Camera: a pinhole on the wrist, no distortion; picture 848 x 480 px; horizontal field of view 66.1 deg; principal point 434.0 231.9 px. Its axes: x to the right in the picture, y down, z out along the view. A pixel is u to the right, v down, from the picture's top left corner.
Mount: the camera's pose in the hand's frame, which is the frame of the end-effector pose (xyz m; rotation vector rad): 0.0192 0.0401 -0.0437 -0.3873 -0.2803 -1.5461
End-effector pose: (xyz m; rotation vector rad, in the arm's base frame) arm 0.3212 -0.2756 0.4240 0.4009 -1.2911 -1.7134
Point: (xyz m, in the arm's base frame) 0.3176 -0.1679 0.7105
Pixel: 210 120
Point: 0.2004 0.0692 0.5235
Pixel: outside the picture
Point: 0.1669 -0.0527 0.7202
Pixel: 487 119
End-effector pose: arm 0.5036 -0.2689 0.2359 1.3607 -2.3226 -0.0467
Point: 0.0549 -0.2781 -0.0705
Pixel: 411 265
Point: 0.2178 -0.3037 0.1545
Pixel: 333 417
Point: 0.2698 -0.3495 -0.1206
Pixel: 693 211
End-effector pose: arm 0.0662 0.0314 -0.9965 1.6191 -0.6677 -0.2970
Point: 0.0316 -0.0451 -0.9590
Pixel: 682 210
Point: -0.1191 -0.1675 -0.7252
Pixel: 169 188
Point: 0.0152 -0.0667 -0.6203
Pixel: outside the picture
